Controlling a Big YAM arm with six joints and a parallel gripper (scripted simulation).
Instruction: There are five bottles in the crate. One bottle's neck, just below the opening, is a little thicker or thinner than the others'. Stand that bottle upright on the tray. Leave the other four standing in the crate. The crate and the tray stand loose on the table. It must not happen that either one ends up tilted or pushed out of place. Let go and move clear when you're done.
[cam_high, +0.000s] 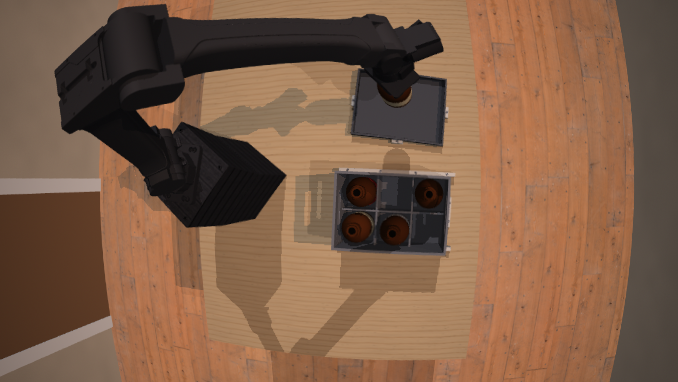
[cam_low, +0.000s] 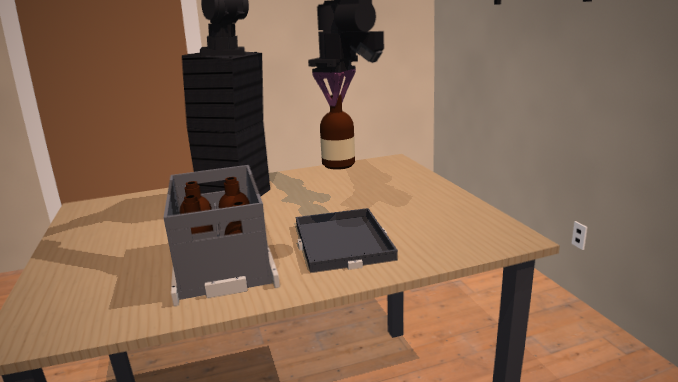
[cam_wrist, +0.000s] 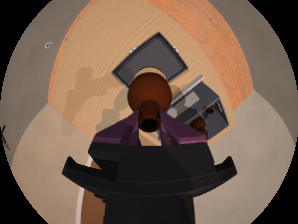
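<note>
Right now my hand is 320 mm above the dark tray. Round my hand: grey crate 280 mm to the right, 250 mm below, 20 mm ahead.
</note>
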